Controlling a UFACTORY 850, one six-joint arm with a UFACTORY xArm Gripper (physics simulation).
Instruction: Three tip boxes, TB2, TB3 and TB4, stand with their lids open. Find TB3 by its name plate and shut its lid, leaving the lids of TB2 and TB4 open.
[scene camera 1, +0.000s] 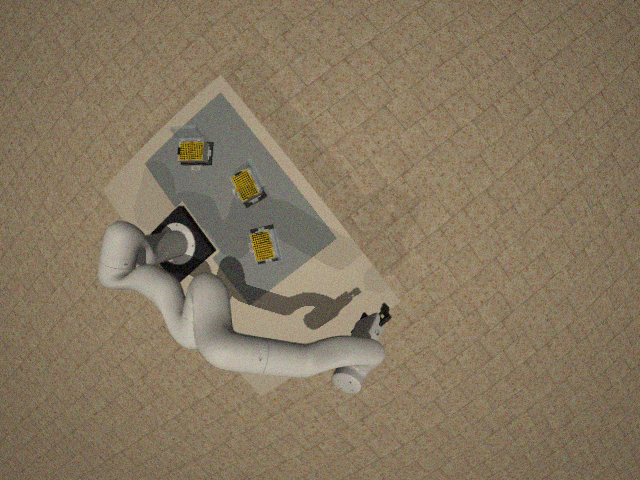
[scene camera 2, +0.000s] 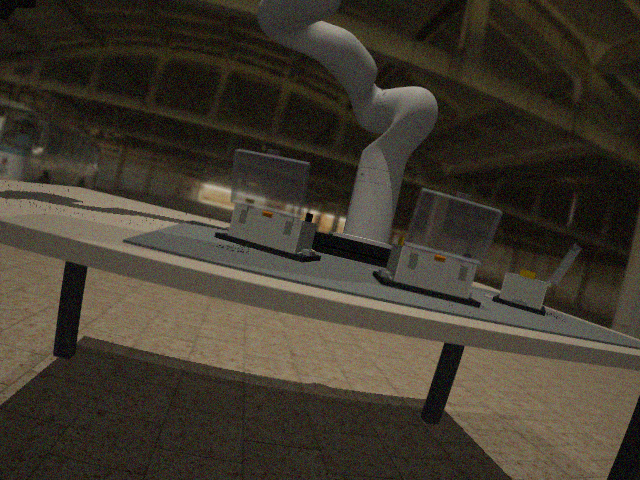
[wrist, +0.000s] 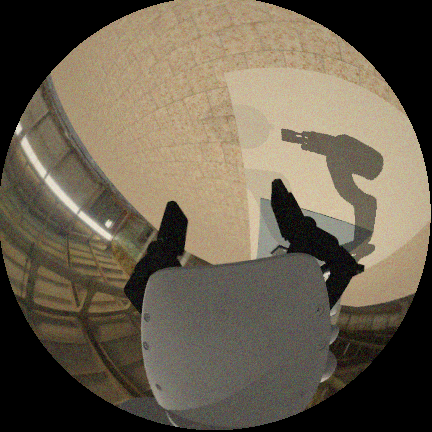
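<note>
Three white tip boxes with yellow tip grids stand on black bases, their clear lids open. One box (scene camera 1: 191, 151) (scene camera 2: 523, 290) is at the upper left in scene camera 1; its lid (scene camera 2: 564, 264) leans back. The middle box (scene camera 1: 247, 186) (scene camera 2: 436, 271) and the box nearest the arm's reach (scene camera 1: 263, 245) (scene camera 2: 264, 229) have lids standing up, the middle lid (scene camera 2: 454, 223) and the left lid (scene camera 2: 270, 180) in scene camera 2. The name plates are too small to read. My gripper (scene camera 1: 385, 314) (wrist: 224, 200) is open and empty, away from all three boxes, near the table's right corner in scene camera 1.
The boxes stand on a blue-grey mat (scene camera 1: 222, 111) (scene camera 2: 341, 274) on the pale table (scene camera 1: 258, 325) (wrist: 310, 100). The arm's black base plate (scene camera 1: 206, 249) (scene camera 2: 356, 249) is beside the mat. The arm runs along the lower side of the table in scene camera 1.
</note>
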